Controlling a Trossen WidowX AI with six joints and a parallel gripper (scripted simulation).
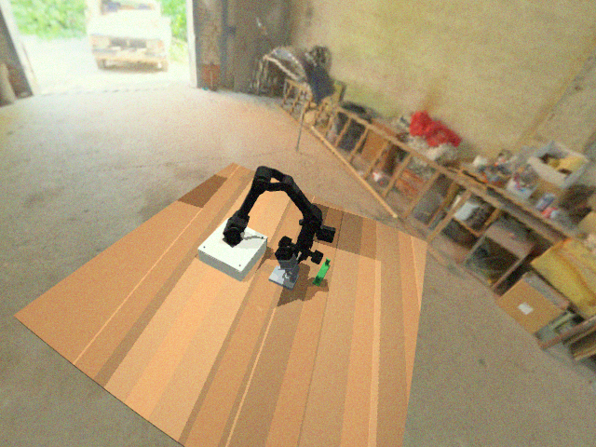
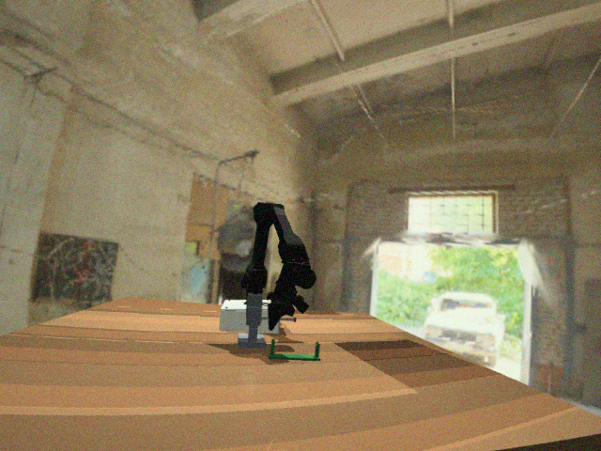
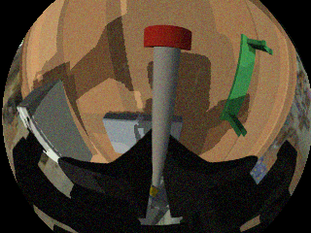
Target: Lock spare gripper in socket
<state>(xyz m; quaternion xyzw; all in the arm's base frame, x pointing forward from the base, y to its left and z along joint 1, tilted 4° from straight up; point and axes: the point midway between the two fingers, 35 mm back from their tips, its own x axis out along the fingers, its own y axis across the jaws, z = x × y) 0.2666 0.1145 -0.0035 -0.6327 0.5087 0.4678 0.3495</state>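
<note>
My gripper tip is now 50 mm to the left of the socket. The rest, counted from my gripper tip: green cradle (100 mm ahead, 80 mm to the left, 20 mm below); then spare gripper (70 mm above, 60 mm to the right, 10 mm behind).
</note>
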